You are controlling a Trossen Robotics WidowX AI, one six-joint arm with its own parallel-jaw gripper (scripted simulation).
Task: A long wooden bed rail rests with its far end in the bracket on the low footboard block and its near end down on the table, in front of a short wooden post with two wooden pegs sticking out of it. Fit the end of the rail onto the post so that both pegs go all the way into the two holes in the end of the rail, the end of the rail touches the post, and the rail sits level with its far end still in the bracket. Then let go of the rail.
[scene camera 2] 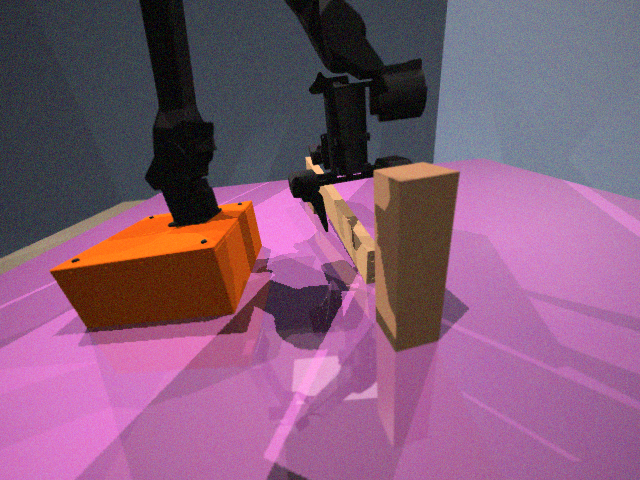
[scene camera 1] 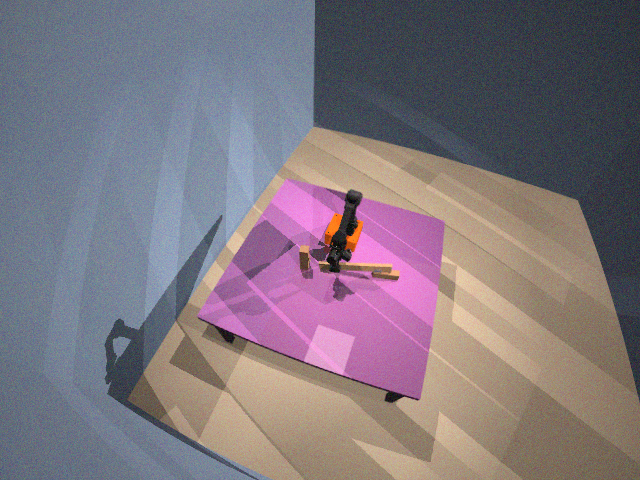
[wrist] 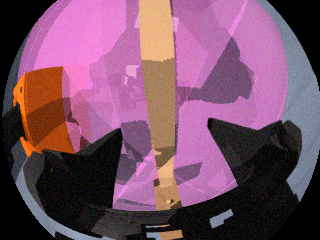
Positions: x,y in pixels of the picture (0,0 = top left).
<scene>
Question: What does my gripper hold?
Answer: Nothing.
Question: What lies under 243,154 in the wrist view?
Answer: My gripper.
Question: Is my gripper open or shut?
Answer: Open.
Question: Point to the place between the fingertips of my gripper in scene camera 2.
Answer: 352,226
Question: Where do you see a wooden rail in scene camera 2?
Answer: At 359,244
</scene>
